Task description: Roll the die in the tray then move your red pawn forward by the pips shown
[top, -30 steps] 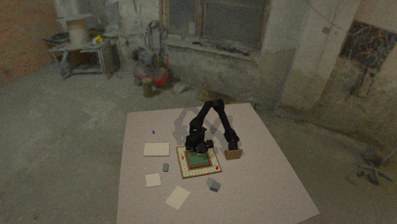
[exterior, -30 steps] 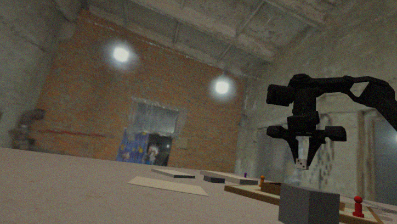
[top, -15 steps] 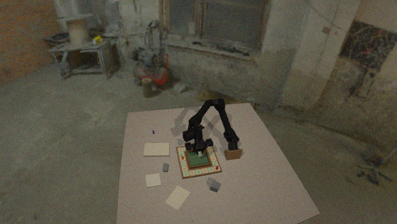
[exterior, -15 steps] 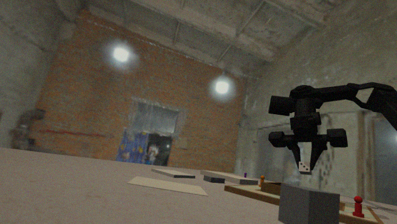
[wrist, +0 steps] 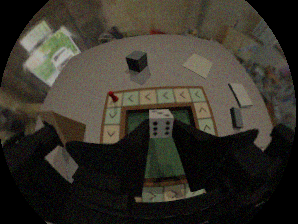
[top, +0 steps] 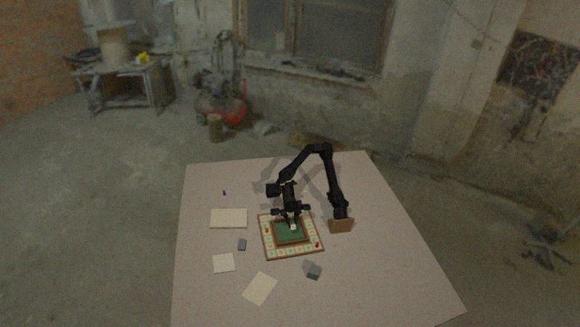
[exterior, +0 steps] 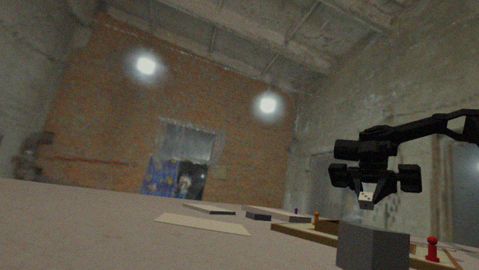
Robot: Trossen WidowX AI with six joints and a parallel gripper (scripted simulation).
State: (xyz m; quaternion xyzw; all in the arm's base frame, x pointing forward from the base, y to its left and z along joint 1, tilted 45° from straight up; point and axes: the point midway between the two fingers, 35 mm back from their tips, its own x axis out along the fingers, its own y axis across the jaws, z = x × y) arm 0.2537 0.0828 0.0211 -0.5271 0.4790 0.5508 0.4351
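The red pawn is 12 cm behind my gripper tip, 7 cm to the left of it and 6 cm below it. Also, from my gripper tip: green tray: 8 cm below, 3 cm to the right, 1 cm ahead; orange pawn: 13 cm ahead, 6 cm below, 3 cm to the right; white die: right at my gripper tip.
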